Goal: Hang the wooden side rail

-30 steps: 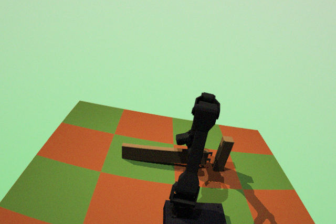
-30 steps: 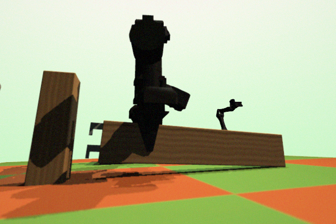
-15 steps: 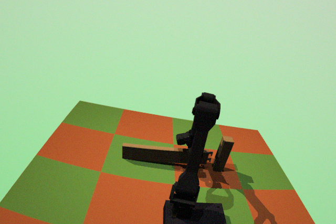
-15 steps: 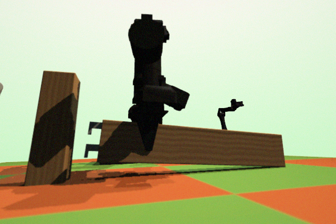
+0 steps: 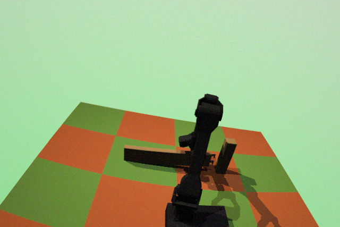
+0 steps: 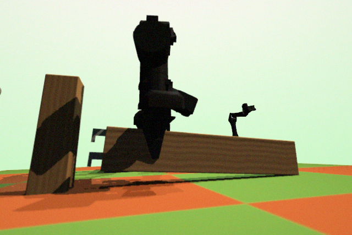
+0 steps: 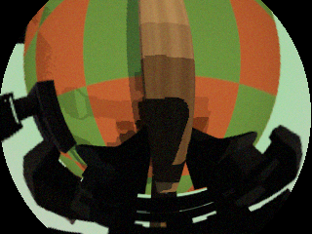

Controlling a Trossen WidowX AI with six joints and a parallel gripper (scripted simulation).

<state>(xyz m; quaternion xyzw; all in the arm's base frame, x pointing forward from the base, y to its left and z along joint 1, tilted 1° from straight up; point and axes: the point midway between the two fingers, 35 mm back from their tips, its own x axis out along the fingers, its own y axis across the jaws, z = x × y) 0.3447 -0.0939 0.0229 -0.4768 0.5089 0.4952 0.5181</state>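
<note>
Now: the headboard post 15 cm to the right of my gripper tip, 4 cm above it and 1 cm behind it.
</note>
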